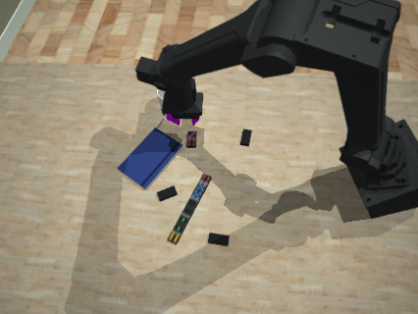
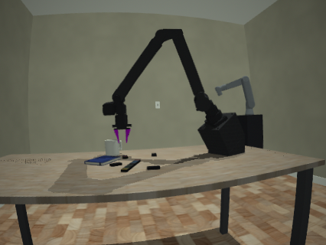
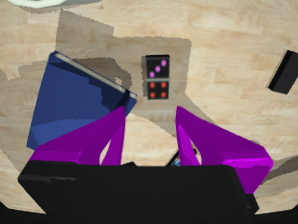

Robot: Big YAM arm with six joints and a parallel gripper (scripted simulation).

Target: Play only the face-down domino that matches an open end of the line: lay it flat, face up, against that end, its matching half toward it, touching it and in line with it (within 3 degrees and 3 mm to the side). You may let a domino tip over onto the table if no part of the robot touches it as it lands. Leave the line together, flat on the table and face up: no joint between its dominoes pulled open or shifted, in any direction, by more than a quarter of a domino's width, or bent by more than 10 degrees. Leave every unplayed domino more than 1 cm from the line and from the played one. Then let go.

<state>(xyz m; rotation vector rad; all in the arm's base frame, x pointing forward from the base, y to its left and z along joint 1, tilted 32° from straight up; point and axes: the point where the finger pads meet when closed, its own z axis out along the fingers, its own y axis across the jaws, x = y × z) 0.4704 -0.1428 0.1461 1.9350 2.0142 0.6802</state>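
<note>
Right now the black domino is 10 mm behind my hand and 90 mm below it. Round my hand: white mug (70 mm ahead, 110 mm to the right, 50 mm below); blue book (100 mm ahead, 80 mm to the left, 80 mm below).
</note>
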